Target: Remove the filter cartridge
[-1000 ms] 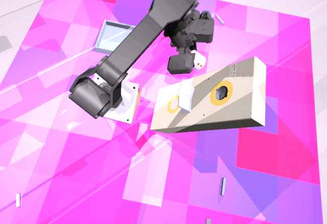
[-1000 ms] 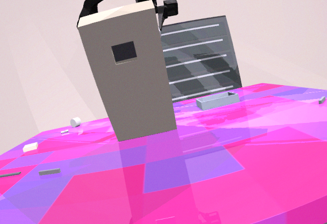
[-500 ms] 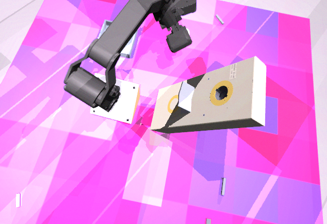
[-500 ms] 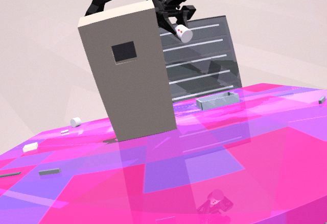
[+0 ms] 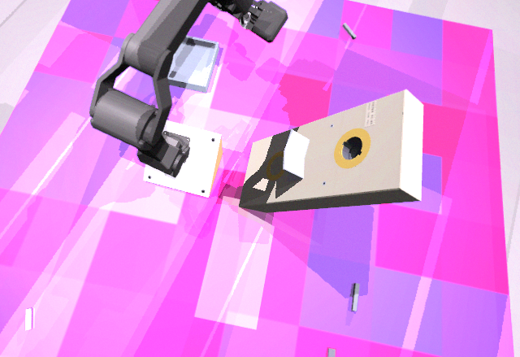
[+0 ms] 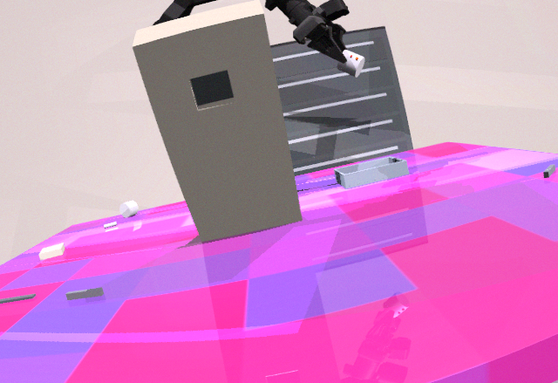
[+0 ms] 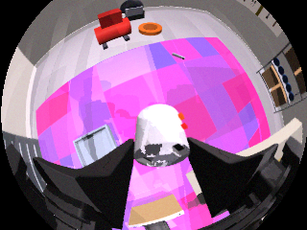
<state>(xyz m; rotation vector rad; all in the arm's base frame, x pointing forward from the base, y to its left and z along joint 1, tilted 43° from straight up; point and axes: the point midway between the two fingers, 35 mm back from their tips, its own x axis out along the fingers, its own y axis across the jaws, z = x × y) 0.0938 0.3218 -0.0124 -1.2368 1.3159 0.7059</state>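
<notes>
My gripper tip is now 18 cm past the tray, 2 cm to the right of it and 25 cm above it. Also, from my gripper tip: round filter cartridge: right at my gripper tip; service panel: 23 cm ahead, 24 cm to the right, 8 cm below.
</notes>
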